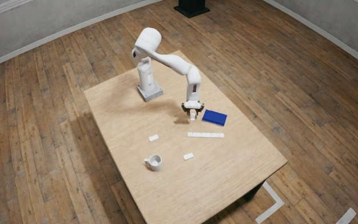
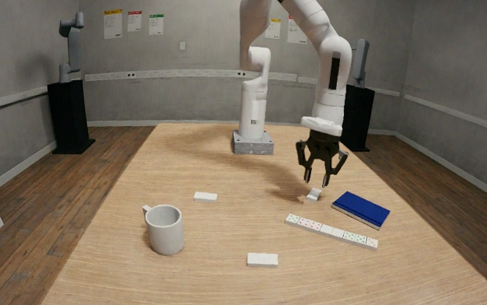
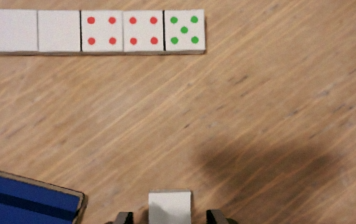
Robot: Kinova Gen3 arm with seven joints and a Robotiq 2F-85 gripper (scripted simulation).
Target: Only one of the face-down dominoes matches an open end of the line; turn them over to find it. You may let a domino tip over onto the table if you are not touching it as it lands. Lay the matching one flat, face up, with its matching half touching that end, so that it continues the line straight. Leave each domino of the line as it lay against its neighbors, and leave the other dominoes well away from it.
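Right now my hand is 12 cm to the right of the blue book, 8 cm short of it and 6 cm above it. Also, from my hand: grey mug 35 cm to the right, 14 cm ahead, 3 cm below.
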